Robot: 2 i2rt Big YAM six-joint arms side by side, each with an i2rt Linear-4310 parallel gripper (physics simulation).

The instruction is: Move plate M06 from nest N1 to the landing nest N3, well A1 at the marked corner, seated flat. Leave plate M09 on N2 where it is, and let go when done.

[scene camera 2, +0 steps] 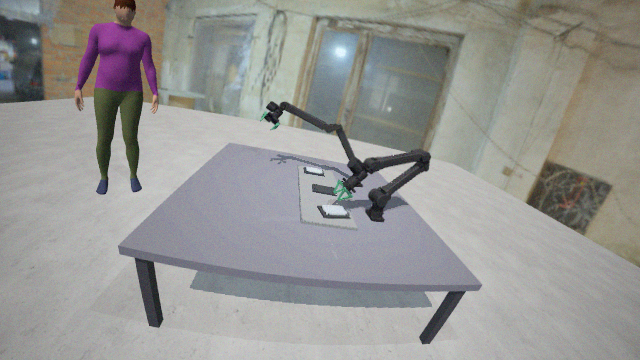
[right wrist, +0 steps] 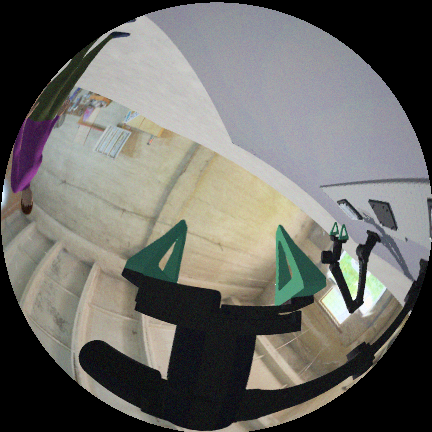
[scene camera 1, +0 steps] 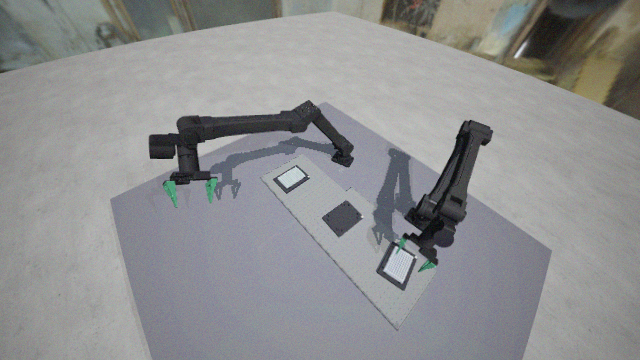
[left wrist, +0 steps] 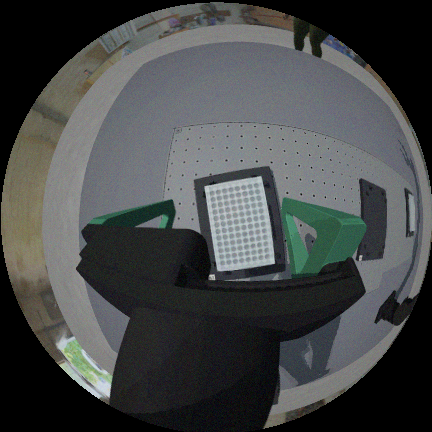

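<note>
A white well plate (scene camera 1: 400, 264) (scene camera 2: 335, 211) (left wrist: 241, 225) lies flat in a dark nest (left wrist: 201, 200) near my left arm. A small white mark (left wrist: 212, 277) shows at one nest corner. The middle dark nest (scene camera 1: 343, 218) (scene camera 2: 324, 189) (left wrist: 373, 220) is empty. A second white plate (scene camera 1: 291, 177) (scene camera 2: 314, 171) (left wrist: 411, 214) sits in the far nest. Plate and nest labels are not legible. My left gripper (scene camera 1: 409, 261) (scene camera 2: 343, 191) (left wrist: 226, 204) is open and empty above the near plate. My right gripper (scene camera 1: 193, 204) (scene camera 2: 266, 124) (right wrist: 230, 225) is open and empty, raised far from the plates.
The nests stand in a row on a light perforated board (scene camera 1: 310, 205) (left wrist: 240, 145), on the grey-violet table (scene camera 1: 225, 275) (scene camera 2: 225, 225). Both arm bases stand along one side of the board. A person (scene camera 2: 120, 60) stands beyond the table.
</note>
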